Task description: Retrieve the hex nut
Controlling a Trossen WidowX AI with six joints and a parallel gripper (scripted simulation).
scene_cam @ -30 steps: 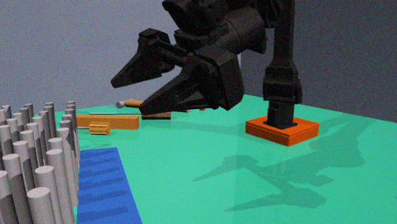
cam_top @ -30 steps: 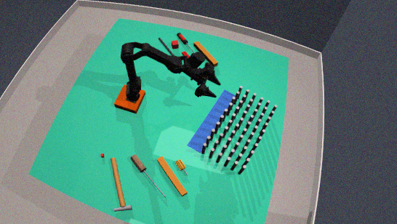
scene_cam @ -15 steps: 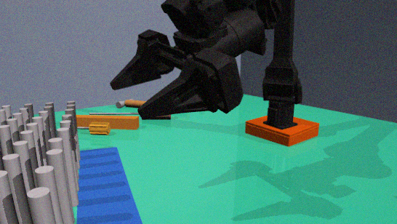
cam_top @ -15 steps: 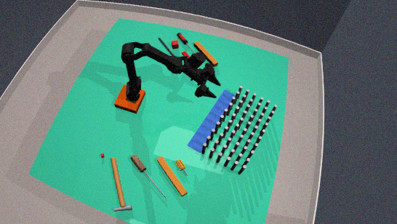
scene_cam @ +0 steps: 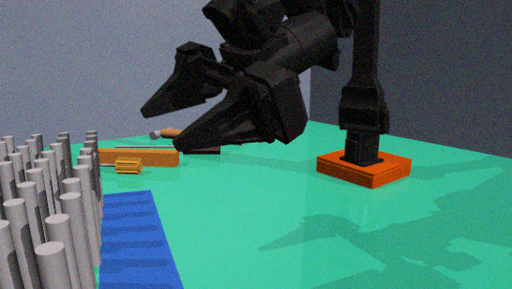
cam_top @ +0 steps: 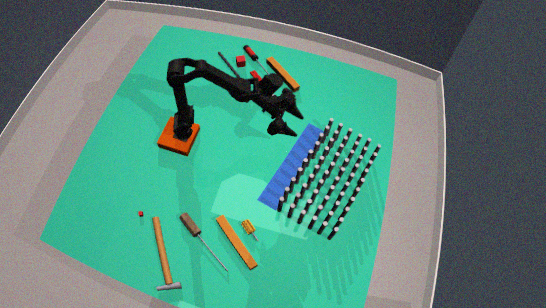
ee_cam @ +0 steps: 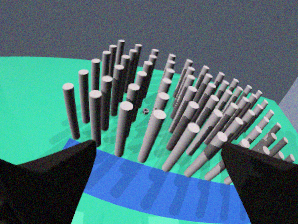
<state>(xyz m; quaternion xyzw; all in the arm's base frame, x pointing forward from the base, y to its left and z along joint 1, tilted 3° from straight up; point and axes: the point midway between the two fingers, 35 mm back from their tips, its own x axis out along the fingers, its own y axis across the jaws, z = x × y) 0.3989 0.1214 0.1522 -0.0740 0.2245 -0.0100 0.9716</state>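
My gripper tip is 500 mm to the left of the hook tool, 150 mm past it and 140 mm above it. Round my gripper tip: yellow-handled tool (380 mm to the right, 130 mm below, 40 mm behind); blue taped strip (150 mm below, 70 mm to the right, 20 mm ahead); hex nut (200 mm ahead, 150 mm below, 10 mm to the right).
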